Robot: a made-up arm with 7 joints. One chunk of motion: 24 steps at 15 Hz.
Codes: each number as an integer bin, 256 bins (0 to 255) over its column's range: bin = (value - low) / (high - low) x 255, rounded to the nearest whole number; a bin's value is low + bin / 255 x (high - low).
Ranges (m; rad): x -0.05..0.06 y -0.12..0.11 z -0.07..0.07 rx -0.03..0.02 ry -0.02..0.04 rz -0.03..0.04
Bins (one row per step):
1: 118 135 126 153 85 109
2: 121 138 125 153 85 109
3: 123 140 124 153 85 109
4: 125 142 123 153 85 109
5: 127 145 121 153 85 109
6: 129 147 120 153 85 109
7: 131 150 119 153 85 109
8: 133 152 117 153 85 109
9: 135 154 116 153 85 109
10: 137 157 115 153 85 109
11: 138 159 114 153 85 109
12: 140 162 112 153 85 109
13: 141 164 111 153 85 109
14: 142 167 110 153 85 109
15: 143 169 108 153 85 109
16: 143 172 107 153 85 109
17: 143 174 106 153 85 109
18: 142 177 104 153 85 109
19: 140 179 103 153 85 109
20: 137 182 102 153 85 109
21: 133 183 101 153 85 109
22: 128 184 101 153 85 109
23: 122 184 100 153 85 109
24: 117 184 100 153 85 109
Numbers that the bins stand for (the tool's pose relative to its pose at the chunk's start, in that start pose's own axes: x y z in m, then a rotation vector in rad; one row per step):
1: 0.0009 0.0018 -0.0008 0.0000 0.0000 -0.0001
2: 0.0022 0.0045 -0.0014 0.0000 0.0000 -0.0001
3: 0.0031 0.0063 -0.0019 0.0000 0.0000 -0.0001
4: 0.0039 0.0081 -0.0025 0.0000 0.0000 -0.0001
5: 0.0048 0.0108 -0.0036 0.0000 0.0000 -0.0001
6: 0.0056 0.0126 -0.0041 0.0000 0.0000 -0.0001
7: 0.0065 0.0153 -0.0047 0.0000 0.0000 -0.0001
8: 0.0074 0.0171 -0.0058 0.0000 0.0000 -0.0001
9: 0.0082 0.0189 -0.0063 0.0000 0.0000 -0.0001
10: 0.0091 0.0216 -0.0069 0.0000 0.0000 -0.0001
11: 0.0095 0.0234 -0.0074 0.0000 0.0000 -0.0001
12: 0.0104 0.0261 -0.0085 0.0000 0.0000 -0.0001
13: 0.0108 0.0279 -0.0091 0.0000 0.0000 -0.0001
14: 0.0113 0.0306 -0.0096 0.0000 0.0000 -0.0001
15: 0.0117 0.0324 -0.0107 0.0000 0.0000 -0.0001
16: 0.0117 0.0351 -0.0113 0.0000 0.0000 -0.0001
17: 0.0117 0.0369 -0.0118 0.0000 0.0000 -0.0001
18: 0.0113 0.0396 -0.0129 0.0000 0.0000 -0.0001
19: 0.0104 0.0415 -0.0135 0.0000 0.0000 -0.0001
20: 0.0091 0.0442 -0.0140 0.0000 0.0000 -0.0001
21: 0.0074 0.0451 -0.0145 0.0000 0.0000 -0.0001
22: 0.0052 0.0460 -0.0145 0.0000 0.0000 -0.0001
23: 0.0026 0.0460 -0.0151 0.0000 0.0000 -0.0001
24: 0.0005 0.0460 -0.0151 0.0000 0.0000 -0.0001

